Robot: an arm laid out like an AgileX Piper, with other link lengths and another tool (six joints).
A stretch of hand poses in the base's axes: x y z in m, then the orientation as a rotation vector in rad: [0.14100, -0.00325, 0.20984, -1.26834, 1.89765, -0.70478]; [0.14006, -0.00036, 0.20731, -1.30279, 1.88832, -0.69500]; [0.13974, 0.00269, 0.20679, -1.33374, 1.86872, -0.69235]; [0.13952, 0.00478, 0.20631, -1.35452, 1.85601, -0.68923]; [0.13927, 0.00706, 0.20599, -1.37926, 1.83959, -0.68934]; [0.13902, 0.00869, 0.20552, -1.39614, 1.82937, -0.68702]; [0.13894, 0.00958, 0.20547, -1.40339, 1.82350, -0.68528]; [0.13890, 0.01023, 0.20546, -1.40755, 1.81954, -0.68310]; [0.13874, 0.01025, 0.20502, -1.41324, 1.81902, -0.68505]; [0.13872, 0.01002, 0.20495, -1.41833, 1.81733, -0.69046]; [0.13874, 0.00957, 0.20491, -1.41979, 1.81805, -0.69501]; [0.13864, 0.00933, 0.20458, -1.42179, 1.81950, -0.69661]
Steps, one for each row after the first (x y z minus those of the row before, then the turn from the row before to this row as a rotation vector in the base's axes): [-0.00094, 0.00289, -0.00253, -0.00935, 0.01313, 0.02441]; [-0.00032, 0.00305, -0.00052, -0.01170, 0.00250, 0.02592]; [-0.00022, 0.00209, -0.00048, -0.00711, 0.00250, 0.01754]; [-0.00025, 0.00228, -0.00032, -0.01105, 0.00129, 0.02023]; [-0.00025, 0.00163, -0.00047, -0.00611, 0.00231, 0.01400]; [-0.00008, 0.00089, -0.00005, -0.00198, 0.00018, 0.00711]; [-0.00004, 0.00065, -0.00001, -0.00029, 0.00002, 0.00482]; [-0.00016, 0.00002, -0.00044, -0.00425, 0.00211, 0.00208]; [-0.00002, -0.00023, -0.00007, -0.00612, 0.00006, 0.00132]; [0.00002, -0.00045, -0.00004, -0.00390, 0.00004, -0.00134]; [-0.00010, -0.00024, -0.00033, -0.00229, 0.00163, -0.00054]
